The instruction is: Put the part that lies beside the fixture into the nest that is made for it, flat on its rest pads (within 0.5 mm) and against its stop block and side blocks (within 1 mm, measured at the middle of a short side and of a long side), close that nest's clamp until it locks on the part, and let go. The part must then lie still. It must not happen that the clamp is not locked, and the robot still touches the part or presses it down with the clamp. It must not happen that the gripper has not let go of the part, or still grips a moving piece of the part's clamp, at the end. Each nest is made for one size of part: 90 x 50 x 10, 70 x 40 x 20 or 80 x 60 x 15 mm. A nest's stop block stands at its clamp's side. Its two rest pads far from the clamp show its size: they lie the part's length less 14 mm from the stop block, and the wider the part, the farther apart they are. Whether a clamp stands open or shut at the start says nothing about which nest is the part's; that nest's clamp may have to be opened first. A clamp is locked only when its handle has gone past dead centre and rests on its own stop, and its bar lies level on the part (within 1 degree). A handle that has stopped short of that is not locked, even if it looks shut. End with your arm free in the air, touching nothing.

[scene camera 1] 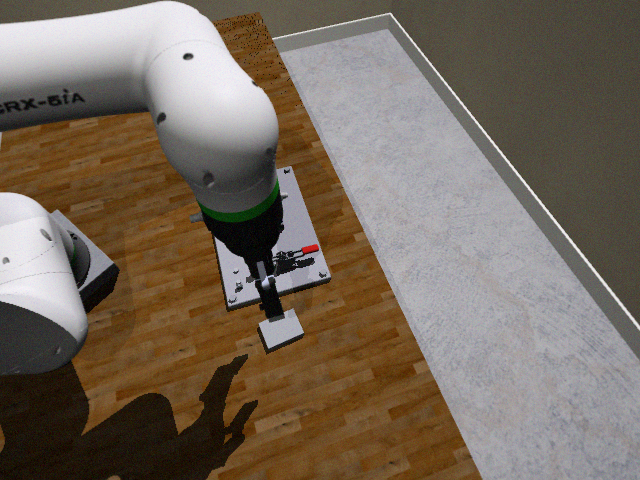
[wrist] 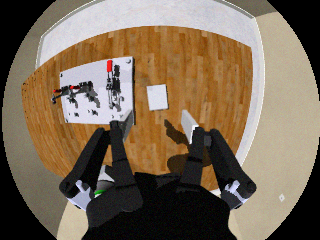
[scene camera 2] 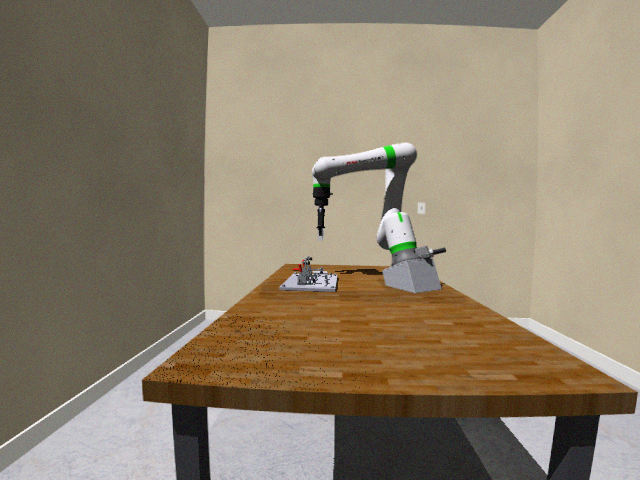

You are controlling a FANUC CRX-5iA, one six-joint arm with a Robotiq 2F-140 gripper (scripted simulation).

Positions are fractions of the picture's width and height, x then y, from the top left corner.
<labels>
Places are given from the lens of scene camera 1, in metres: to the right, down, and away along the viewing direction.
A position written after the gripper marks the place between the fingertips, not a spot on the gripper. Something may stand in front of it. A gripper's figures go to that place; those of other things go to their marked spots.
gripper (scene camera 1: 0.42,0.61): -0.09, 0.09, 0.69
part (scene camera 1: 0.43,0.69): -0.09, 0.20, 0.83
fixture plate (scene camera 1: 0.47,0.48): -0.05, -0.02, 0.96
The marked spots on the fixture plate and the part are 0.25 m apart.
</labels>
